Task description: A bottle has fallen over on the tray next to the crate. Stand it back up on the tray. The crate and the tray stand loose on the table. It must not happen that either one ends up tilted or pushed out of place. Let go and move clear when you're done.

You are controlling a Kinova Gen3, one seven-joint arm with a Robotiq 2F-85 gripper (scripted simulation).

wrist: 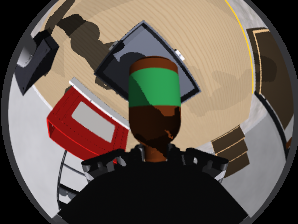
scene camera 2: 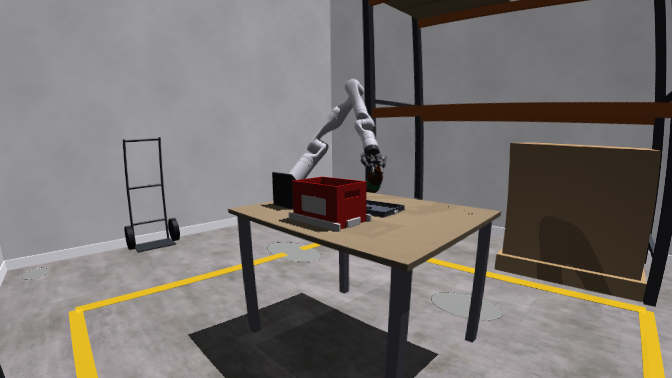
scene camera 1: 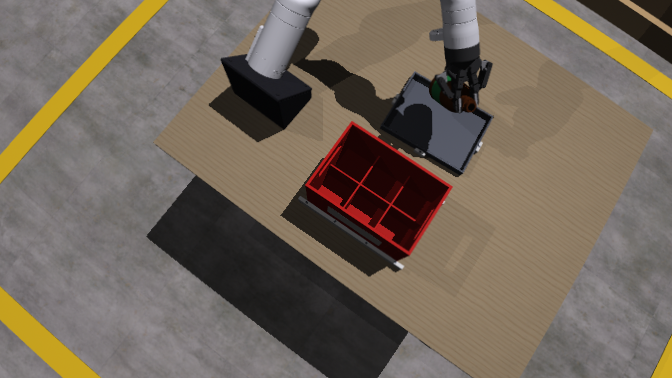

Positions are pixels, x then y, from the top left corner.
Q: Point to a bottle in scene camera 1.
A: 435,92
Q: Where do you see a tray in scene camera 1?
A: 446,135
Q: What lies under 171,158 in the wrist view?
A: The gripper.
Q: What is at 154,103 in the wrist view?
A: A bottle.
